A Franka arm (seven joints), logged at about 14 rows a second.
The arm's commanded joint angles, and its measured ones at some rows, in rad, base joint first. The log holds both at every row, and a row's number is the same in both.
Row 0, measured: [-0.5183, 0.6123, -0.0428, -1.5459, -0.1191, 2.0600, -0.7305]
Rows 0 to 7, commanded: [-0.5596, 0.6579, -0.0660, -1.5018, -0.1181, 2.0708, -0.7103]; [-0.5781, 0.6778, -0.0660, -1.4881, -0.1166, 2.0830, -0.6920]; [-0.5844, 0.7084, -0.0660, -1.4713, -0.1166, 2.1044, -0.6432]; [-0.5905, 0.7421, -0.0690, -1.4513, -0.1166, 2.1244, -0.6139]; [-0.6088, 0.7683, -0.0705, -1.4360, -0.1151, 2.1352, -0.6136]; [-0.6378, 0.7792, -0.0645, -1.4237, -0.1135, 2.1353, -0.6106]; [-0.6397, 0.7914, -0.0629, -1.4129, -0.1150, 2.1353, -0.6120]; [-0.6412, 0.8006, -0.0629, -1.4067, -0.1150, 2.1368, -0.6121]
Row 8, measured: [-0.6209, 0.7665, -0.0758, -1.4631, -0.1183, 2.1438, -0.6232]
